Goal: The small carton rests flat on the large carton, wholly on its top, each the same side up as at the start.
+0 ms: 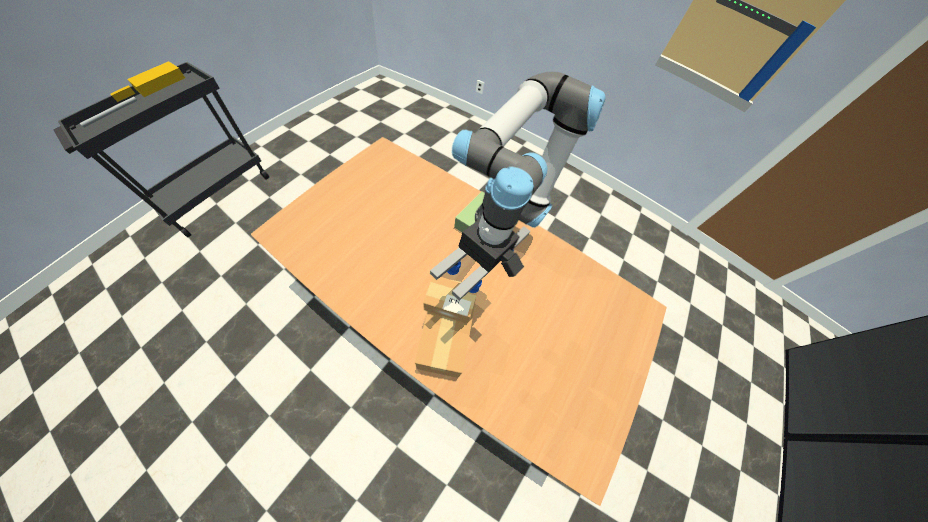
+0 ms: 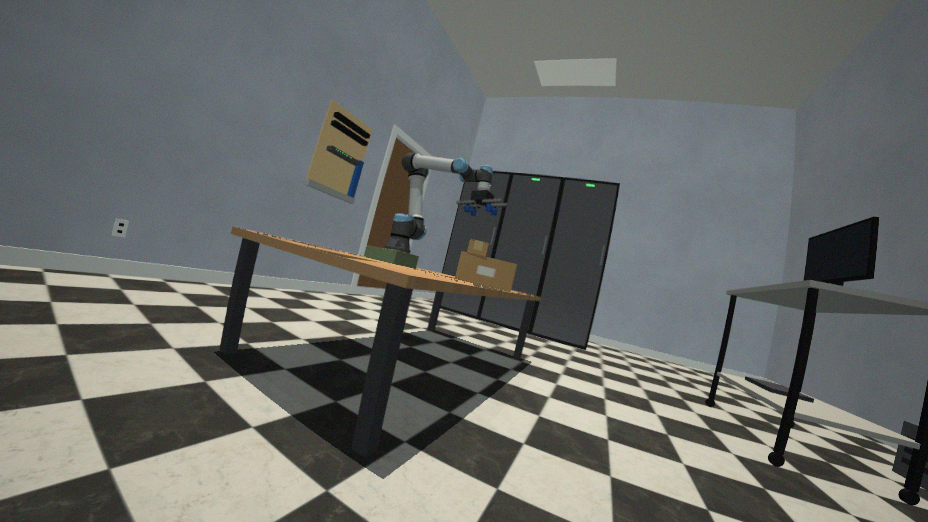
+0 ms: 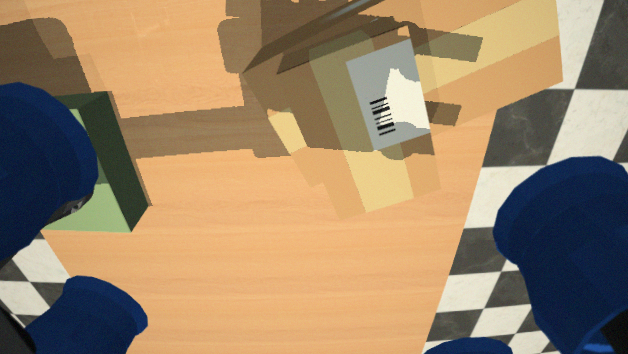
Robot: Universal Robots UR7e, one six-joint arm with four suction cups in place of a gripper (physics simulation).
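Seen in the pictures: hand, its tool point: (image 2: 480, 212) (image 3: 283, 279); arm's base, origin of its link: (image 2: 397, 251).
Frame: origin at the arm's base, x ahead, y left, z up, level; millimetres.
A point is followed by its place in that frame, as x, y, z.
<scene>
The small carton (image 1: 436, 292) @[470, 122, 155] (image 2: 478, 247) @[481, 95, 118] (image 3: 387, 177) @[469, 125, 155], with a grey label on its top, lies crosswise on the robot-side end of the large carton (image 1: 436, 353) @[596, 248, 81] (image 2: 502, 275) @[611, 187, 4] (image 3: 530, 70) @[620, 224, 81]. It looks flat and level. One end is about in line with the large carton's long edge; I cannot tell whether it overhangs slightly. The large carton lies on the table and has a pale label on one side. My gripper (image 1: 465, 277) (image 2: 481, 209) @[383, 192, 331] (image 3: 305, 260) @[383, 192, 331] is open, its blue suction cups empty, and hangs well above the cartons, toward the robot base. Its shadow falls across both.
A green block (image 1: 467, 214) @[59, -91, 2] (image 2: 403, 257) @[103, -43, -25] (image 3: 120, 170) @[99, -14, -33] sits by the robot base on the wooden table (image 1: 538, 389) @[416, 597, -72] (image 2: 324, 253) @[522, -797, -75] (image 3: 250, 285) @[305, -327, -71]. A dark cart (image 1: 152, 129) with yellow boxes stands apart at the left. Tall dark cabinets (image 1: 863, 389) (image 2: 532, 246) stand beyond the table.
</scene>
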